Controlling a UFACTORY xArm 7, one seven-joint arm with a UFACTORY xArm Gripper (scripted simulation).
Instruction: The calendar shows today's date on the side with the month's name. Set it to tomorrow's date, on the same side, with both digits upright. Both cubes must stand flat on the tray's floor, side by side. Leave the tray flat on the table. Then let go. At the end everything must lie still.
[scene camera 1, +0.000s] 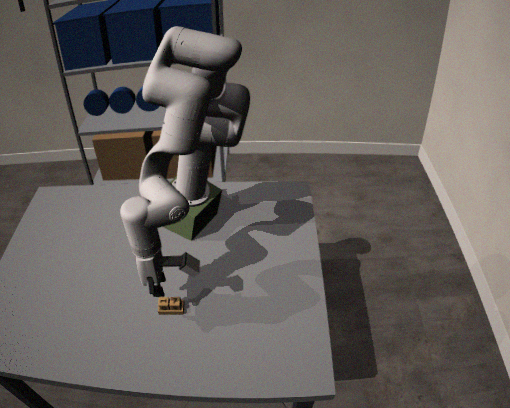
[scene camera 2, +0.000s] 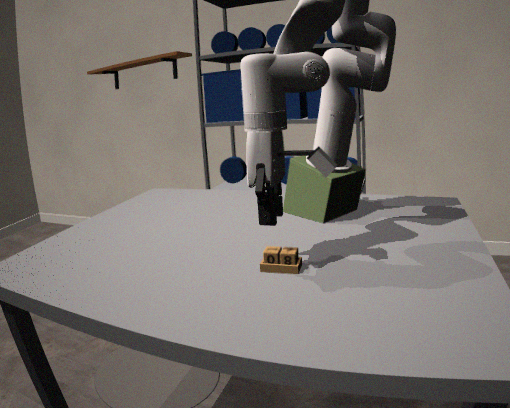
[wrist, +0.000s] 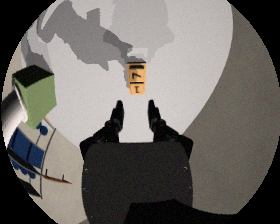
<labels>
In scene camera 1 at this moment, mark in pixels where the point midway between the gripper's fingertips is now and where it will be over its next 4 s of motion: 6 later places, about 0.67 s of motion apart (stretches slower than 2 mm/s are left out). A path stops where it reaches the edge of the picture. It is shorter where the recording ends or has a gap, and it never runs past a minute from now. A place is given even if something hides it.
My gripper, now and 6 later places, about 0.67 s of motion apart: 159, 288; 160, 290; 162, 296; 163, 299; 163, 299; 164, 303; 164, 304
</labels>
